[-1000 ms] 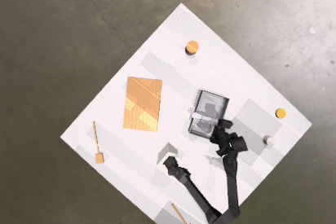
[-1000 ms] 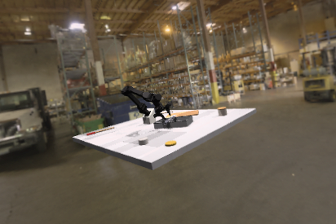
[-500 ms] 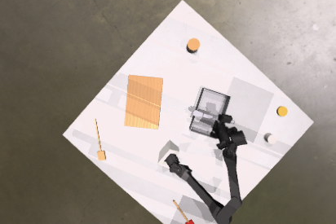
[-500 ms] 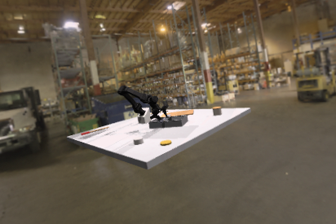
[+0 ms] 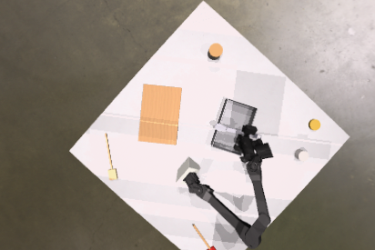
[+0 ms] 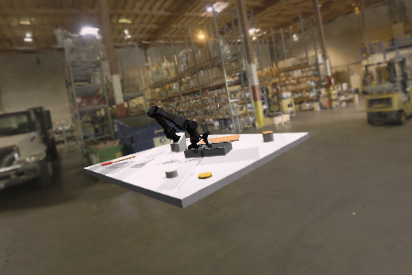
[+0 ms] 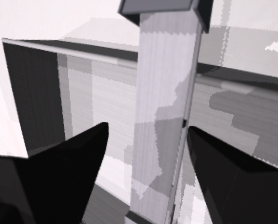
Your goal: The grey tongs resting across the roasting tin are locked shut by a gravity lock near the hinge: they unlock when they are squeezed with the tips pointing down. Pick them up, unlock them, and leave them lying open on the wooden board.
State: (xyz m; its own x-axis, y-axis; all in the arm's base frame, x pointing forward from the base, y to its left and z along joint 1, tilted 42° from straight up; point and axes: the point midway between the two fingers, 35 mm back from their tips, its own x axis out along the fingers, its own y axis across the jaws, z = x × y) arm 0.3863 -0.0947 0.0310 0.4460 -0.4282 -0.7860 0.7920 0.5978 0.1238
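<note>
My gripper tip is 2 cm past the roasting tin, 5 cm to the right of it and 1 cm above it. The rest, counted from my gripper tip: red-handled tool (73 cm behind, 33 cm to the right, 3 cm below); wooden board (25 cm behind, 44 cm to the left, 3 cm below).
</note>
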